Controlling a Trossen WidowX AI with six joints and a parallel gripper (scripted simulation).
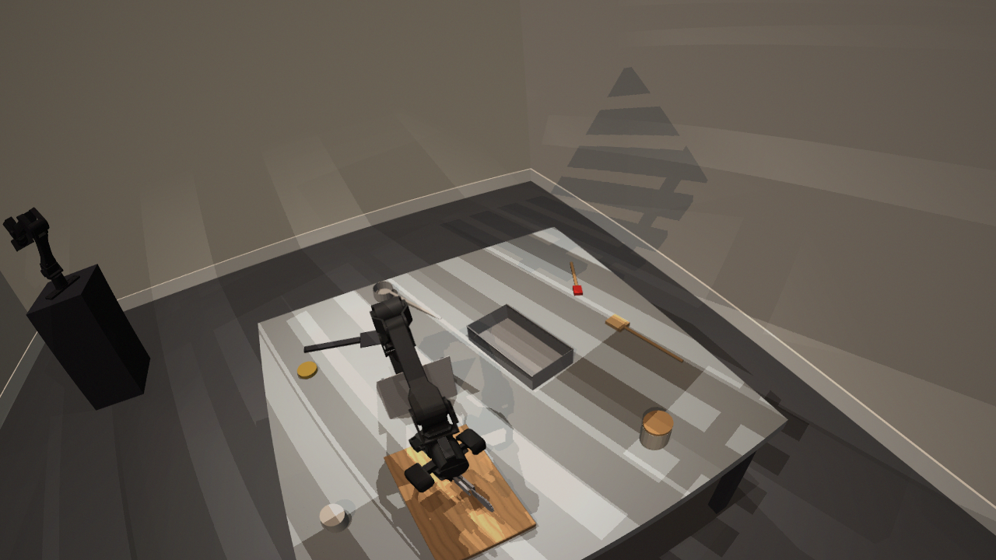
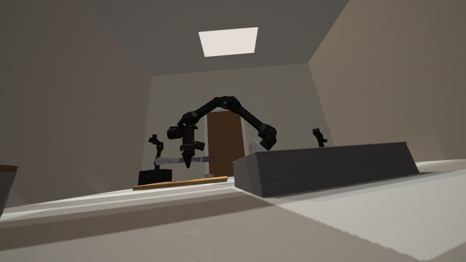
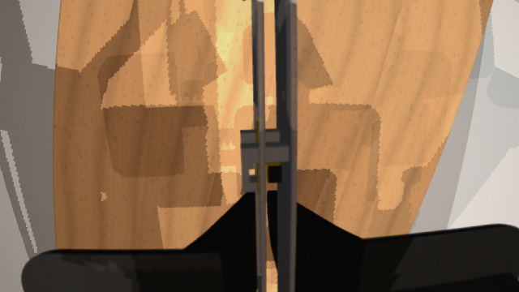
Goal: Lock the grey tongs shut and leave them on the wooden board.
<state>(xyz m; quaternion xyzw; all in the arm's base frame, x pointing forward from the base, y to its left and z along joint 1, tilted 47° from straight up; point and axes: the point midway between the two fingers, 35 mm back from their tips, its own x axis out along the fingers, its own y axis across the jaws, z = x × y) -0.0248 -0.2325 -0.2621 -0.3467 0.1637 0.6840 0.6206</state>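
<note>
My gripper tip is now 6 cm above the wooden board. Also, from my gripper tip: wood-lidded canister (51 cm ahead, 11 cm to the right, 4 cm below); roasting tin (38 cm to the left, 38 cm ahead, 4 cm below); small white puck (30 cm behind, 5 cm to the left, 5 cm below).
</note>
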